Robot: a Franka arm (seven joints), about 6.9 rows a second.
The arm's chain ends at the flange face. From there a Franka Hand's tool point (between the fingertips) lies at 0.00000 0.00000 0.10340 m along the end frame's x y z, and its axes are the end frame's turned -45 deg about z.
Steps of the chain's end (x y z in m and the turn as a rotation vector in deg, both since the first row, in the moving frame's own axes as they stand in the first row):
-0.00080 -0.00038 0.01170 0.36 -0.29 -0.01
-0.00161 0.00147 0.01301 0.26 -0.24 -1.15
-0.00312 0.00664 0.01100 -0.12 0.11 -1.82
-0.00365 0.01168 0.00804 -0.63 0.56 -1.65
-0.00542 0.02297 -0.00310 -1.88 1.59 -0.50
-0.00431 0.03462 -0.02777 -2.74 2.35 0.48
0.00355 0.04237 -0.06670 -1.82 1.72 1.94
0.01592 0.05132 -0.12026 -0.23 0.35 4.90
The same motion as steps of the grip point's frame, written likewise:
-0.00021 -0.00166 0.01170 0.46 0.05 -0.01
-0.00216 -0.00074 0.01301 0.35 0.01 -1.15
-0.00691 0.00278 0.01100 -0.16 -0.01 -1.82
-0.01091 0.00720 0.00803 -0.84 -0.05 -1.65
-0.02043 0.01684 -0.00320 -2.45 -0.21 -0.50
-0.02805 0.02792 -0.02798 -3.60 -0.28 0.48
-0.02765 0.03698 -0.06680 -2.50 -0.07 1.94
-0.02491 0.04829 -0.12026 -0.41 0.08 4.90

